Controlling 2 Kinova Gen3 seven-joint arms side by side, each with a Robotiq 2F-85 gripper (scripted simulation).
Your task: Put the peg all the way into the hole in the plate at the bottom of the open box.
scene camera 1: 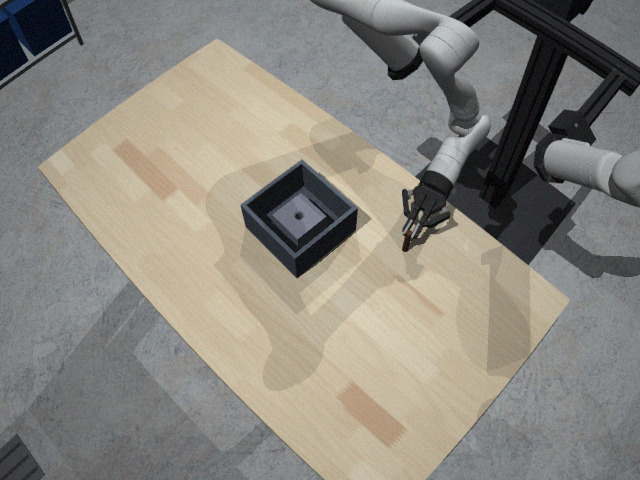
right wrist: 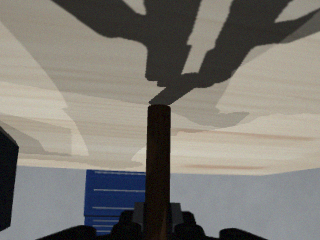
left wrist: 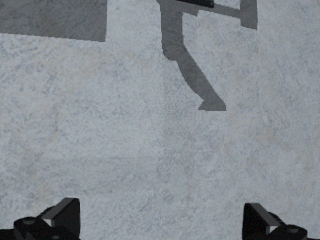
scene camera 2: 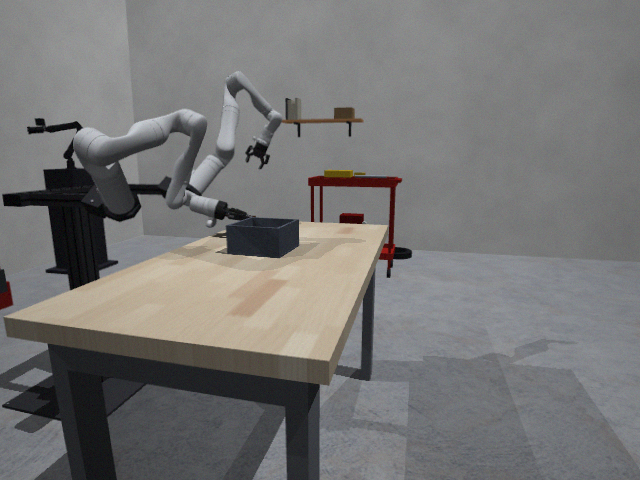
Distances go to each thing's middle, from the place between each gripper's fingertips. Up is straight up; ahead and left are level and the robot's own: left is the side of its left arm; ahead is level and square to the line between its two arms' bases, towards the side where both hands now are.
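The grey plate (scene camera 1: 299, 220) is 30 mm below my right hand (scene camera 1: 407, 237), and it is also 220 mm to the right of that hand and 140 mm ahead of it. As for the dark box (scene camera 1: 341, 214), I find it 50 mm below my right hand, 140 mm ahead of it and 220 mm to the right of it. Going by its middle, the grey plate is nearer to my right hand than to my left gripper.
My left gripper is 22 cm above the grey plate, while being 44 cm short of it and 103 cm to the left of it. The dark box is 24 cm below my left hand, 103 cm to the right of it and 44 cm ahead of it.
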